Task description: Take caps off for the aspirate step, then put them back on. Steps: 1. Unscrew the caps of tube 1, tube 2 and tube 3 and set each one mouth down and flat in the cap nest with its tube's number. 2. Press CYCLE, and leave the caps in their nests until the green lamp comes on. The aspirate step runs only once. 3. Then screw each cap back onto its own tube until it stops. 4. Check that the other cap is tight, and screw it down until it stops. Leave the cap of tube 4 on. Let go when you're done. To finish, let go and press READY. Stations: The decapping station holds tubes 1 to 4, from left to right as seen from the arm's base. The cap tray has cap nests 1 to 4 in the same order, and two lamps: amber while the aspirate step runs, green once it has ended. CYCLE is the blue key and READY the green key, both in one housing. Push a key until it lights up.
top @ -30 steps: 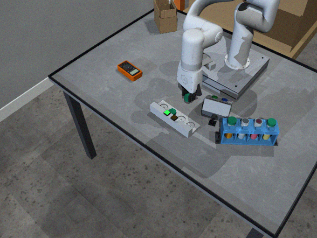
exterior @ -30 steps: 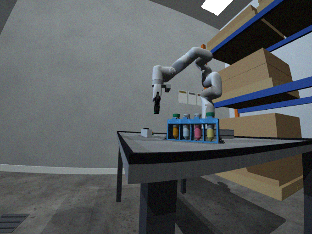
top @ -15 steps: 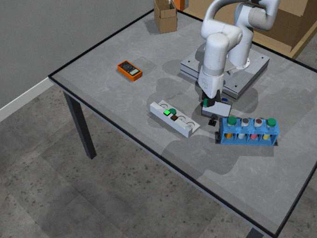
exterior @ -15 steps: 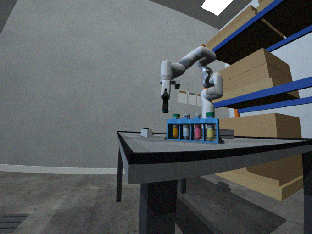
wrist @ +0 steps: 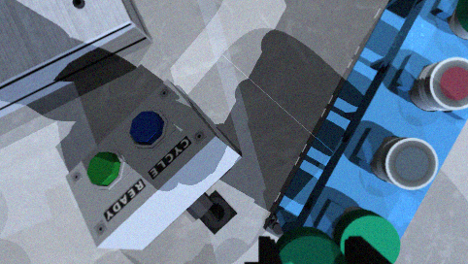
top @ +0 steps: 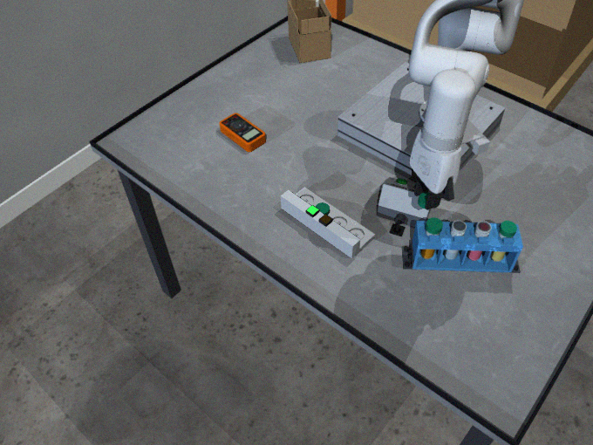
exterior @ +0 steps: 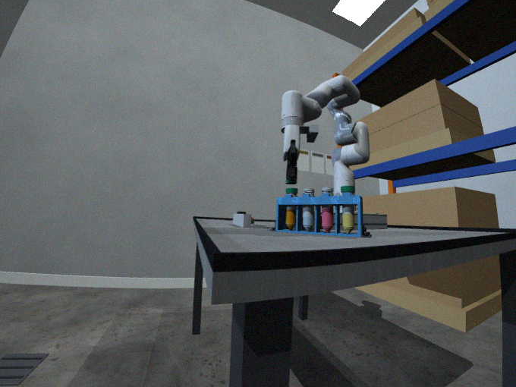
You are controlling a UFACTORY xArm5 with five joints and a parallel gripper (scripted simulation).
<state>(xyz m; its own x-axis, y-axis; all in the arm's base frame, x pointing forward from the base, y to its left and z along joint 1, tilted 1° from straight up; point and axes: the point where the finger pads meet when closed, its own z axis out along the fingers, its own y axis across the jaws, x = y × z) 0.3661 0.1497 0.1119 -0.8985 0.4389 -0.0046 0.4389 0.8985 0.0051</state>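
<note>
The threaded neck is 8 cm to the left of my hand, 6 cm below it and 1 cm behind it. The rest, counted from my hand: green key: 11 cm to the right, 11 cm below, 9 cm behind; blue key: 11 cm below, 10 cm behind, 6 cm to the right; key housing: 12 cm below, 9 cm to the right, 8 cm behind.
</note>
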